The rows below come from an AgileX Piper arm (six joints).
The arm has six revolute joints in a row. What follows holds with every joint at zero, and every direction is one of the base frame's. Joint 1 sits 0.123 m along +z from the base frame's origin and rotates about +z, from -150 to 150 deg. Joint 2 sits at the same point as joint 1 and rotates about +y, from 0 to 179.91 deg. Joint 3 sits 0.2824 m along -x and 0.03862 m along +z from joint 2 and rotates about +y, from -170 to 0 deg. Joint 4 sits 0.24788 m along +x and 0.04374 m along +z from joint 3 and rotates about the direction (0.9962, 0, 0.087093), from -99.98 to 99.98 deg. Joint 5 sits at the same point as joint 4 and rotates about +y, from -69.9 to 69.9 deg. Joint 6 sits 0.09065 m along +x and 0.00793 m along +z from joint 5 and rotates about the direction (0.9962, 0, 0.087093), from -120 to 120 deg. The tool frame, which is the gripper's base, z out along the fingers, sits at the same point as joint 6; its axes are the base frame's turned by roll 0, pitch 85.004 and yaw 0 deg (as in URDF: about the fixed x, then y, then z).
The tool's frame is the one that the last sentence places.
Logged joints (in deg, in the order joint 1, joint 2, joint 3, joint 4, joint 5, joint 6), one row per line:
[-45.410, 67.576, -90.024, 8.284, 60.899, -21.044]
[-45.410, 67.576, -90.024, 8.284, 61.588, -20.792]
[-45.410, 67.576, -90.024, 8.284, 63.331, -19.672]
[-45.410, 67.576, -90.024, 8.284, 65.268, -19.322]
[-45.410, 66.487, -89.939, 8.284, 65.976, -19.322]
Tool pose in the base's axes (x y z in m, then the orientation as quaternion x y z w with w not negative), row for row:
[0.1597, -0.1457, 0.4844, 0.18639, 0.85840, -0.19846, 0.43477]
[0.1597, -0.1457, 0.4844, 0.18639, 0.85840, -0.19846, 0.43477]
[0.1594, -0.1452, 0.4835, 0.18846, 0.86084, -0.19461, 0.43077]
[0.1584, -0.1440, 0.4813, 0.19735, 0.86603, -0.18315, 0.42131]
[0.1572, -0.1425, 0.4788, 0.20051, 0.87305, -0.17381, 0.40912]
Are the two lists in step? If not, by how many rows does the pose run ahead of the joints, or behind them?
The pose runs 1 row behind the joints: the pose in row i belongs to the joints in row i - 1.
